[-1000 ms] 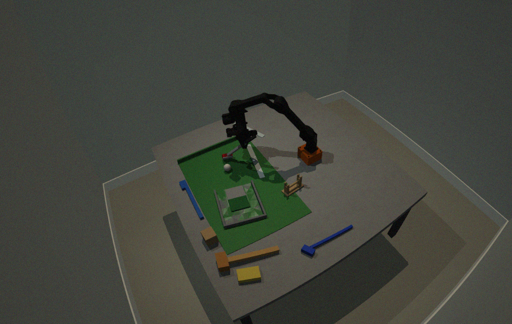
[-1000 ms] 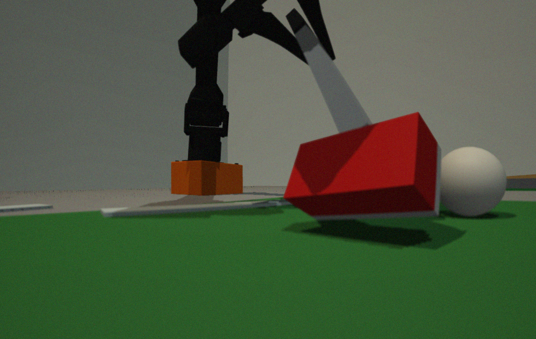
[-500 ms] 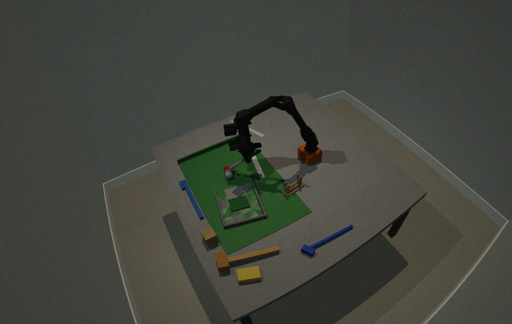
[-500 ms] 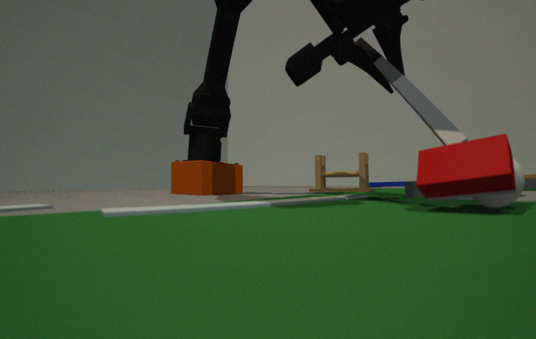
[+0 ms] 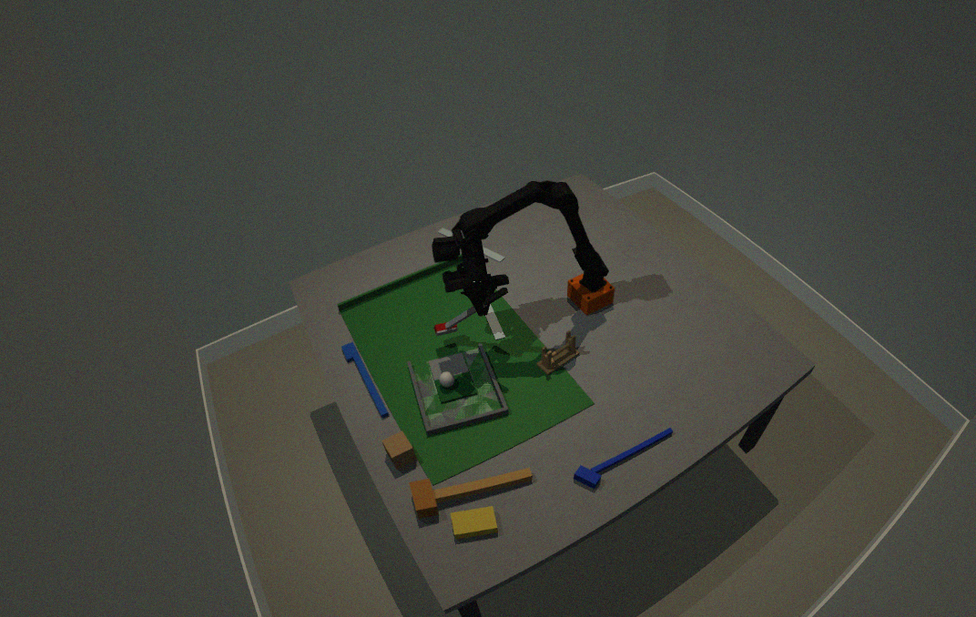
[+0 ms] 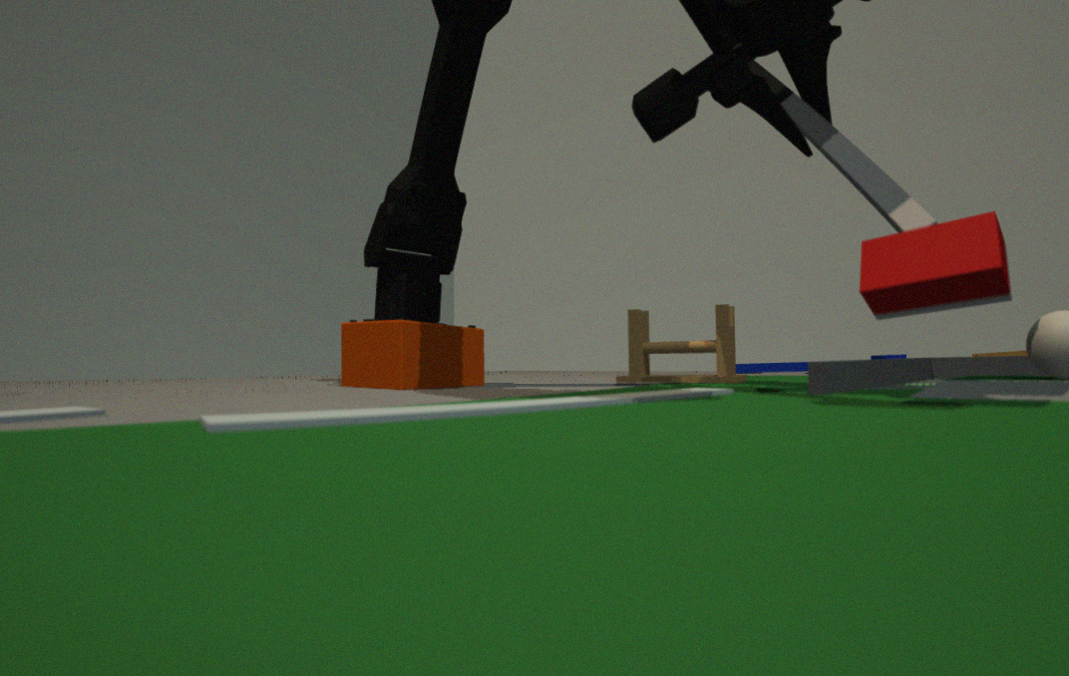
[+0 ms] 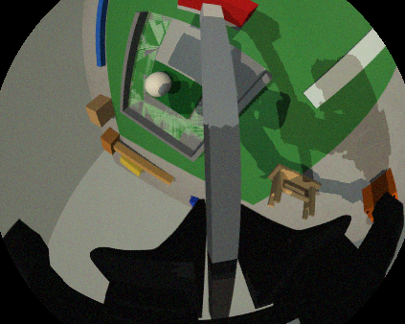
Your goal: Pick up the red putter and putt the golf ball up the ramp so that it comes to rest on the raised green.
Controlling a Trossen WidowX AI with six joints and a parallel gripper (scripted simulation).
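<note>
Now: gripper tip 5 cm to the left of the red putter, 2 cm above it and 1 cm short of it. The rest, counted from my gripper tip: small wooden fence 15 cm behind, 14 cm to the left, 13 cm below; then white golf ball 14 cm below, 14 cm ahead, 1 cm to the left; then brown block 37 cm ahead, 14 cm below, 12 cm to the left.
</note>
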